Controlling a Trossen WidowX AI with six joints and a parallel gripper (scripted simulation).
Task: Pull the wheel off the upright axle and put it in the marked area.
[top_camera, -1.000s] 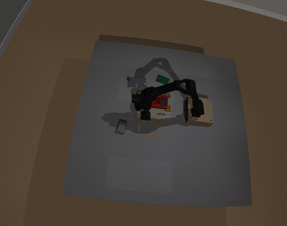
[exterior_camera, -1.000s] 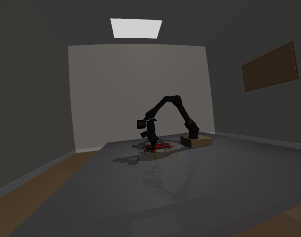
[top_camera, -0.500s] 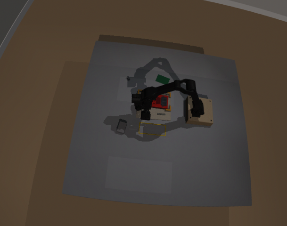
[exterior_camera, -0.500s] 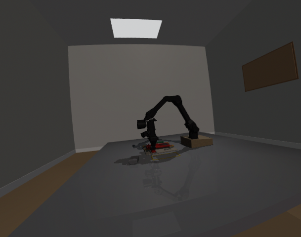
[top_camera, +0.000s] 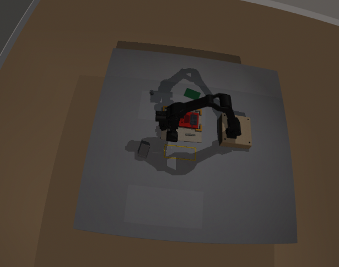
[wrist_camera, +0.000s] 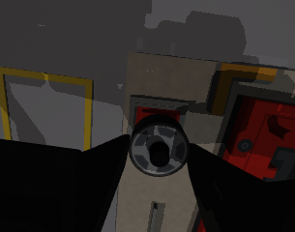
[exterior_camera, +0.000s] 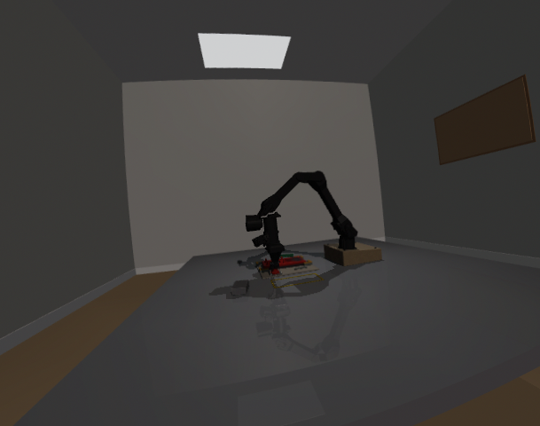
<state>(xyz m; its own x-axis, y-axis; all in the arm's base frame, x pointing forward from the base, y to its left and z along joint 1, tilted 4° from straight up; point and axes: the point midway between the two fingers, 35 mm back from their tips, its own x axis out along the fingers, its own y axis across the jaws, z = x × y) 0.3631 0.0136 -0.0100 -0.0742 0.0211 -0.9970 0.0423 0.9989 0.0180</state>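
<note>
Right now the upright axle is 1 cm below my gripper tip. Round my gripper tip: green tile 32 cm to the right, 13 cm behind, 4 cm below; dark grey wheel right at my gripper tip; small grey block 15 cm ahead, 12 cm to the left, 3 cm below.
</note>
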